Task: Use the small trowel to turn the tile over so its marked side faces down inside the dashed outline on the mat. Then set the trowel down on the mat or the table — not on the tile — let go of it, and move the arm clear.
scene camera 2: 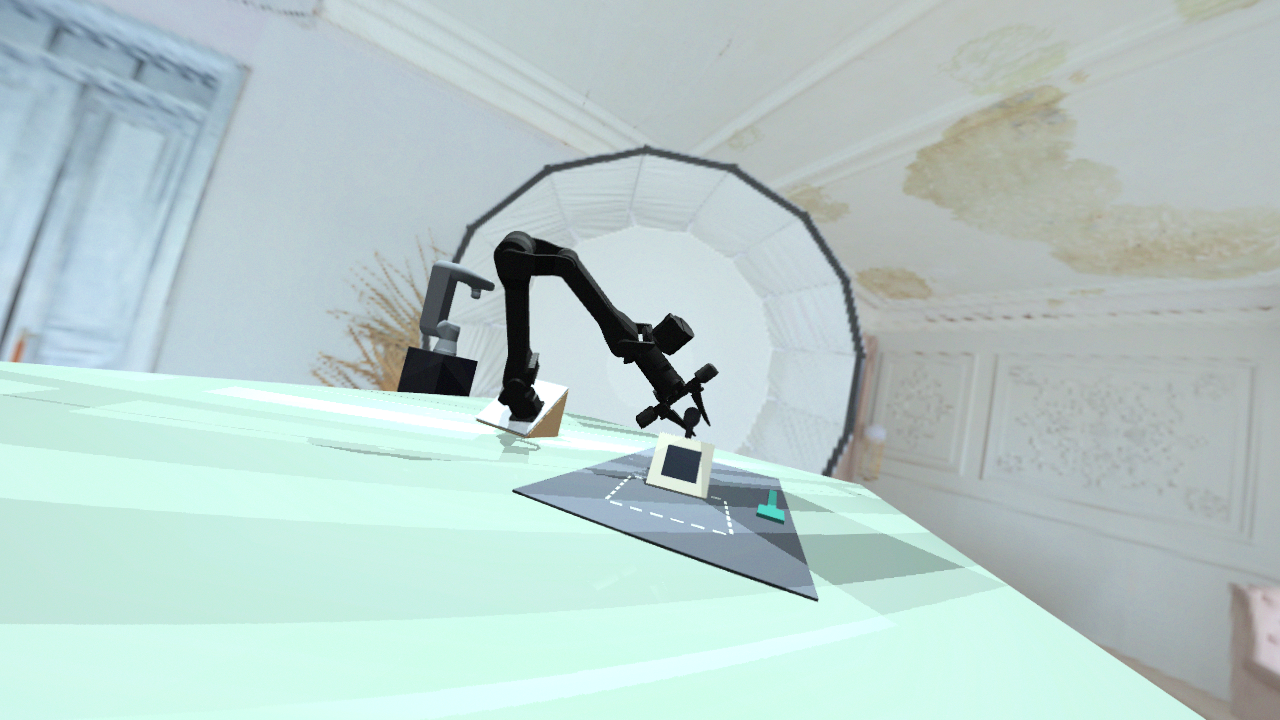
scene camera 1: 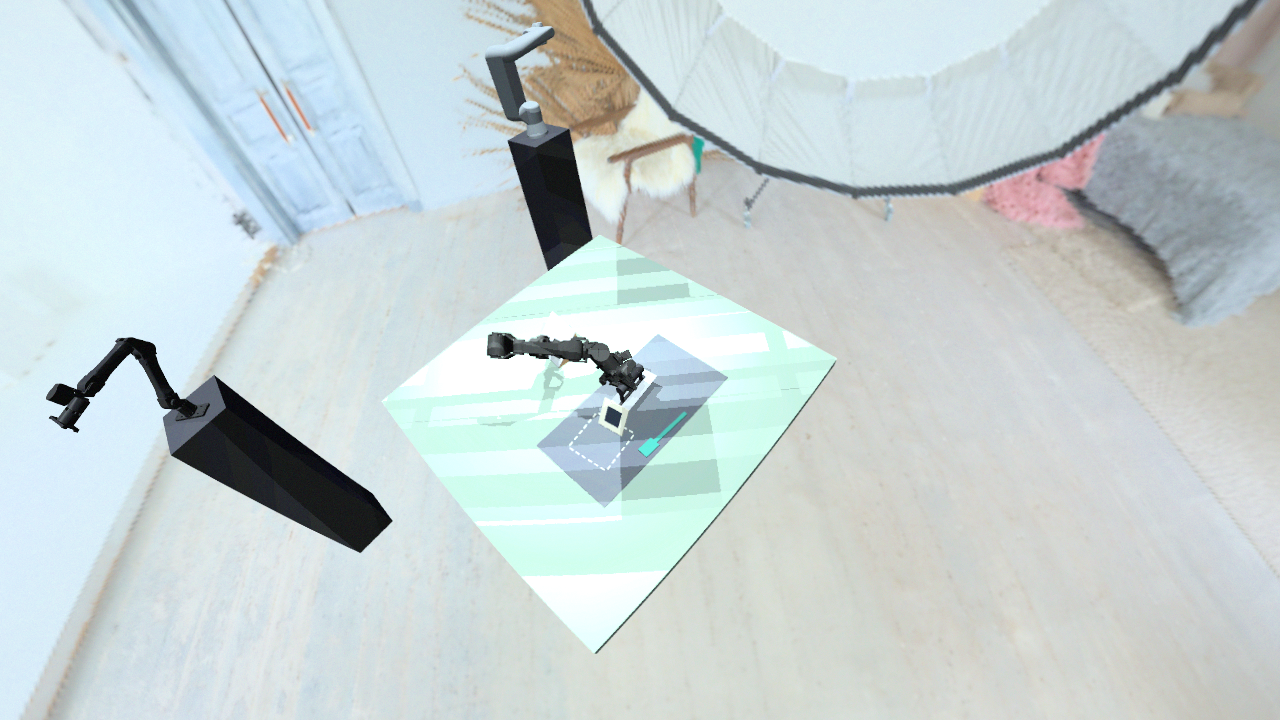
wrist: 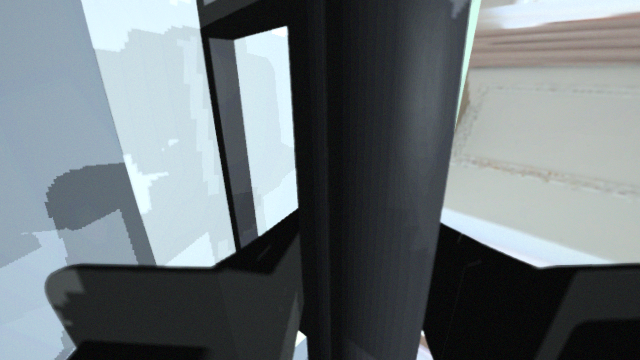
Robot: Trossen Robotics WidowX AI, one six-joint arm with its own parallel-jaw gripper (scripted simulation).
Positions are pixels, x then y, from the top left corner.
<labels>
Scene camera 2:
my gripper: 702,431
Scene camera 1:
my gripper: 634,390
trowel: 642,378
grey mat: 683,383
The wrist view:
my gripper: 352,212
</labels>
